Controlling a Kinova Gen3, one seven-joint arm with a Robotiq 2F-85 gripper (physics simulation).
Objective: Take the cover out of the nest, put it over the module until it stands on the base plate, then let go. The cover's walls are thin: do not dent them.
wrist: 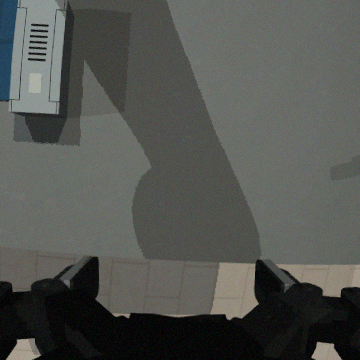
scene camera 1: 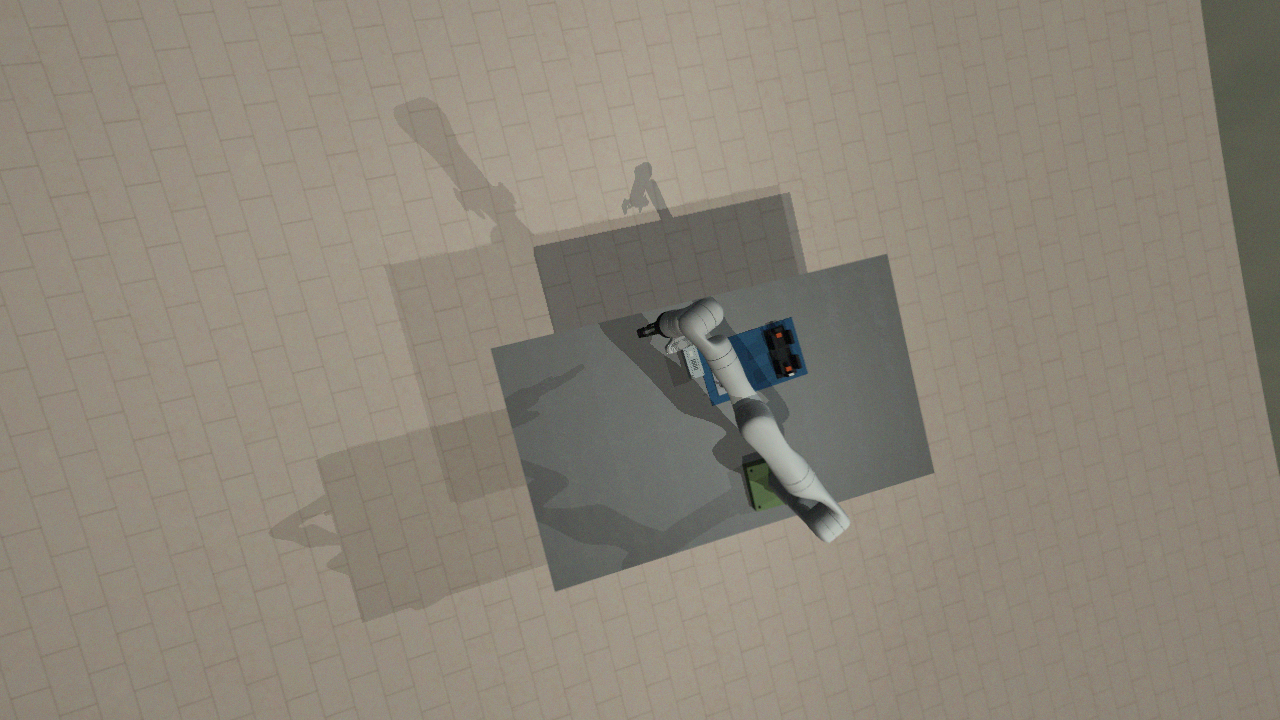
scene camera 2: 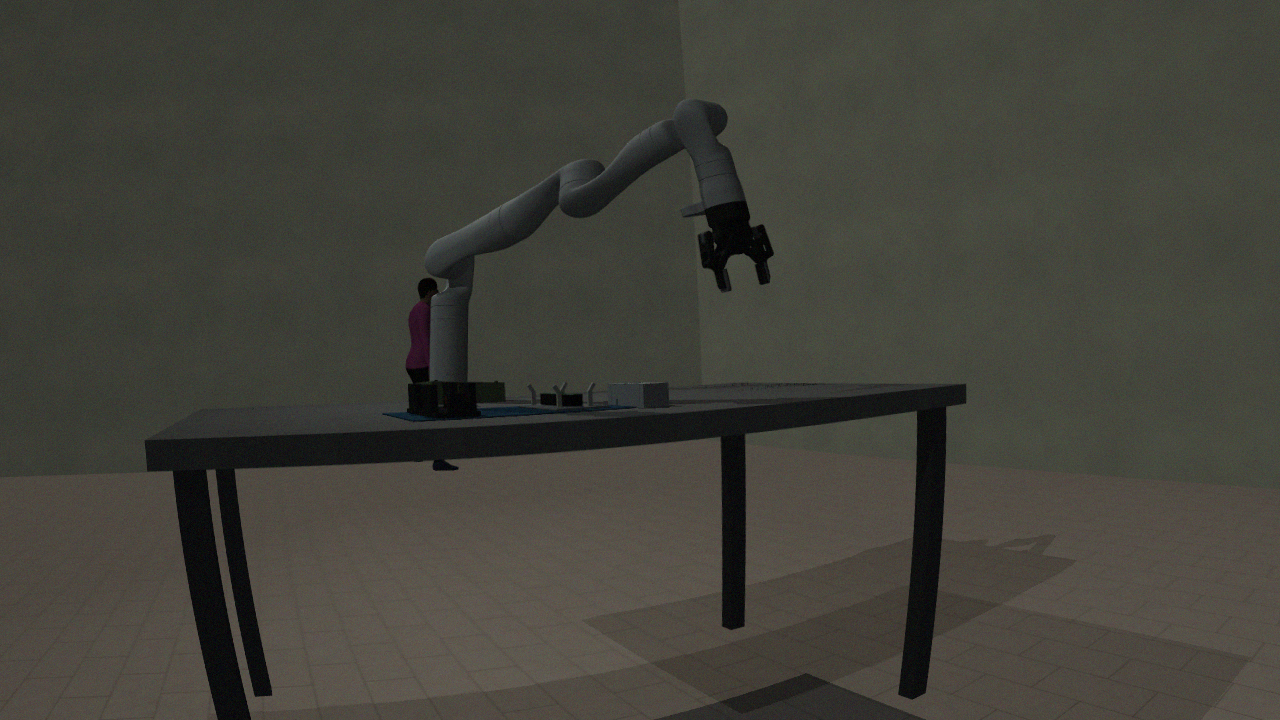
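The cover [scene camera 1: 693, 362] [scene camera 2: 638, 394] [wrist: 38, 70] is a light grey box with dark vent slots, at the end of the blue mat; in the wrist view it is at the upper left, cut by the edge. I cannot make out the nest around its foot. The module [scene camera 2: 561, 399] is a low black block between pale forked posts; the arm hides it in scene camera 1, where a pale corner of the base plate [scene camera 1: 719, 388] shows. My gripper [scene camera 1: 641, 332] [scene camera 2: 744, 284] [wrist: 176, 275] is open and empty, tilted, high above the table's edge and off to the side of the cover.
The blue mat [scene camera 1: 751, 349] [scene camera 2: 514, 412] [wrist: 6, 55] lies on the grey table [scene camera 1: 859, 394]. A black object with orange parts [scene camera 1: 784, 351] [scene camera 2: 443, 399] stands at its far end. A green box [scene camera 1: 760, 488] [scene camera 2: 490, 391] is near the arm's base. A person [scene camera 2: 418, 335] stands beyond the table.
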